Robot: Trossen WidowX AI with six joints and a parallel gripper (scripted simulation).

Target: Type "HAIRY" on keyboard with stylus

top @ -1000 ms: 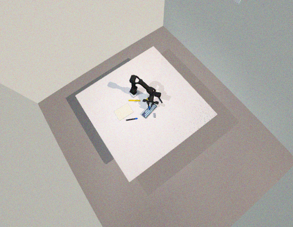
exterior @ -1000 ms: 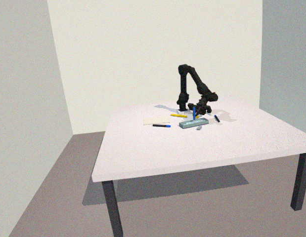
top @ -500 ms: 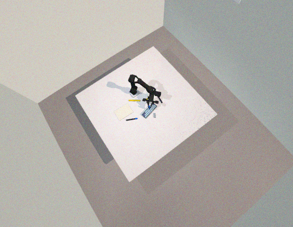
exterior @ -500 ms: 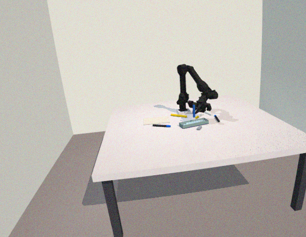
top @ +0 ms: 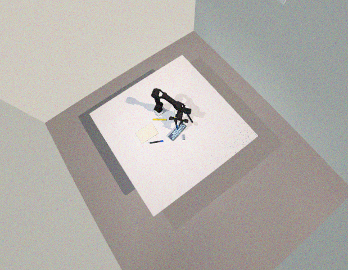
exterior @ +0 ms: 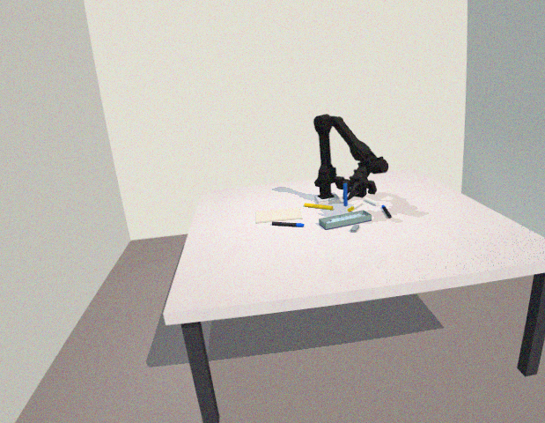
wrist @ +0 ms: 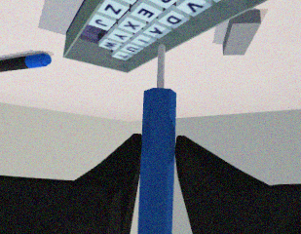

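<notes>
Right now the small grey block is 100 mm below my gripper tip and 90 mm ahead of it. The rest, counted from my gripper tip: stylus tip: 50 mm below; yellow marker: 230 mm behind, 90 mm below, 30 mm to the right; blue stylus: 10 mm below.
</notes>
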